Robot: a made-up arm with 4 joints.
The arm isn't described. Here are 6 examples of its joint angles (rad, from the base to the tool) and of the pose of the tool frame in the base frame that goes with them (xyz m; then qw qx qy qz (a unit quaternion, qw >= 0)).
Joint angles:
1: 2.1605 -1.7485 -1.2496 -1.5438
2: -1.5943 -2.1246 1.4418 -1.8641
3: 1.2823 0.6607 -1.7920 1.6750
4: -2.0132 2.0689 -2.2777 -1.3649
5: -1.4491 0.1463 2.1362 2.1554
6: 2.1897 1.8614 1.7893 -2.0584
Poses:
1: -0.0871 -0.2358 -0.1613 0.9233 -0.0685 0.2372 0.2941
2: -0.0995 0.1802 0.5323 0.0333 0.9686 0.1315 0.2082
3: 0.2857 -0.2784 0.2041 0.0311 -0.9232 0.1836 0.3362
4: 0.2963 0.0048 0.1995 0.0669 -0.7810 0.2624 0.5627
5: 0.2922 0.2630 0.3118 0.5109 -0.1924 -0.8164 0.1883
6: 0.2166 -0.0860 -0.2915 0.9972 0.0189 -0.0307 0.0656
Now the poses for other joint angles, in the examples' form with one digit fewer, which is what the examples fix.
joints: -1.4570 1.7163 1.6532 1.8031
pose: 0.037 0.203 -0.314 0.985 0.002 0.031 0.172
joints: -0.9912 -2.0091 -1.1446 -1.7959
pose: 0.152 0.304 -0.074 0.160 0.385 0.164 -0.894
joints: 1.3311 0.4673 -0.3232 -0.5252
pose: 0.195 -0.125 -0.255 0.849 -0.231 -0.308 0.362
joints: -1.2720 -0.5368 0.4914 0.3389
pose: 0.406 0.207 -0.013 0.778 0.341 -0.355 -0.392
